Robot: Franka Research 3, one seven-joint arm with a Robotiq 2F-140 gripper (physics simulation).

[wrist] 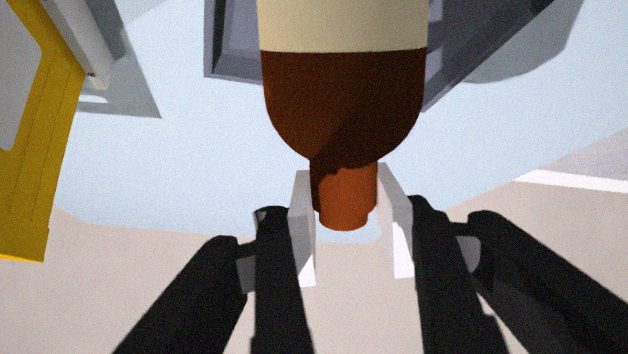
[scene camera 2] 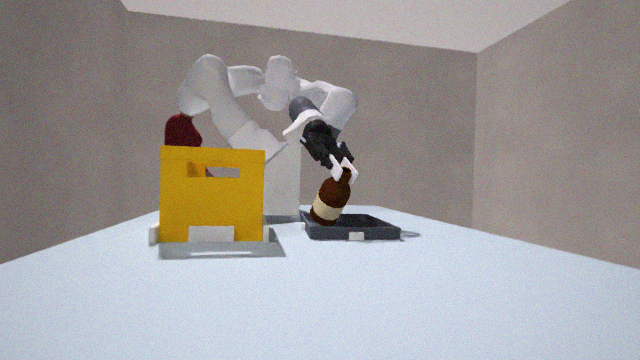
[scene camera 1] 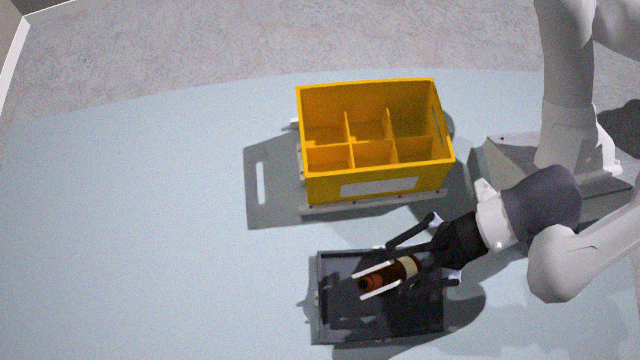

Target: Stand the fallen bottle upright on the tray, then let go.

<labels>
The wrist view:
my gripper: 343,192
brown bottle: 343,91
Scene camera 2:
my gripper: 346,177
brown bottle: 332,197
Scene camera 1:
my gripper: 359,286
brown bottle: 405,267
</labels>
